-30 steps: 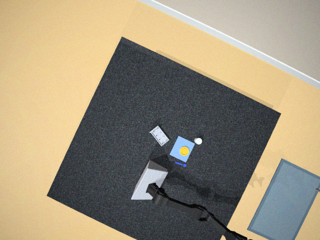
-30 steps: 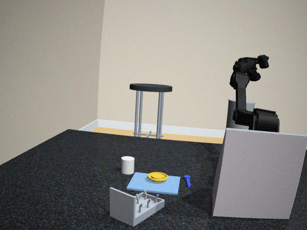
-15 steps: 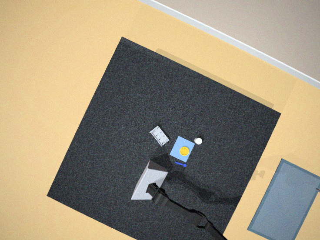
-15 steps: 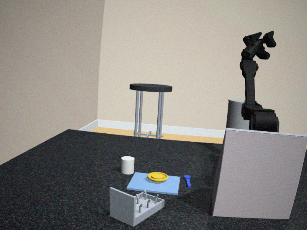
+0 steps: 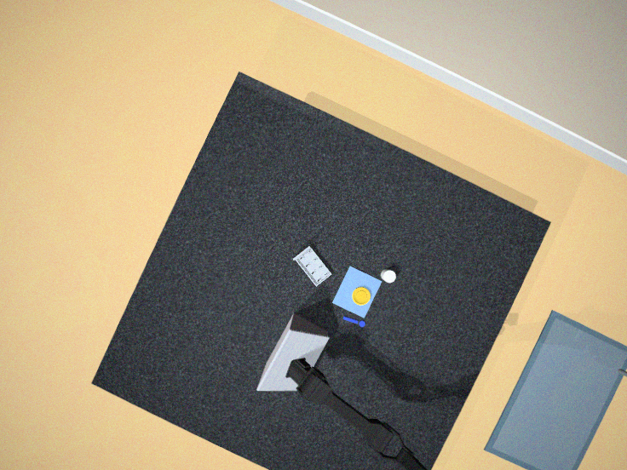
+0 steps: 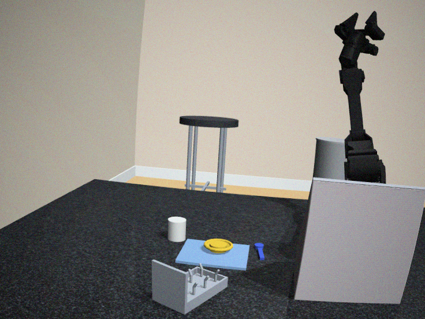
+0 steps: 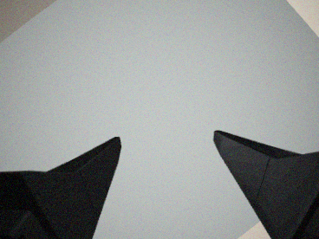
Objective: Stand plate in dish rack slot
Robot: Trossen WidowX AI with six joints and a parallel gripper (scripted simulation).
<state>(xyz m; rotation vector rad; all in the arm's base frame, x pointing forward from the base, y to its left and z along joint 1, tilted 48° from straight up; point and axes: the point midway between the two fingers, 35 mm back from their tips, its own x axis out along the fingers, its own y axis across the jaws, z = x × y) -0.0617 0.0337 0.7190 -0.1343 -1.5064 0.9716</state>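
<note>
Now: the yellow plate 440 mm ahead of my gripper tip, 360 mm to the left of it and 650 mm below it. From my gripper tip the other things lie so: grey dish rack: 490 mm ahead, 560 mm to the left, 650 mm below; white cup: 540 mm ahead, 300 mm to the left, 650 mm below; blue spoon: 340 mm ahead, 350 mm to the left, 670 mm below.
</note>
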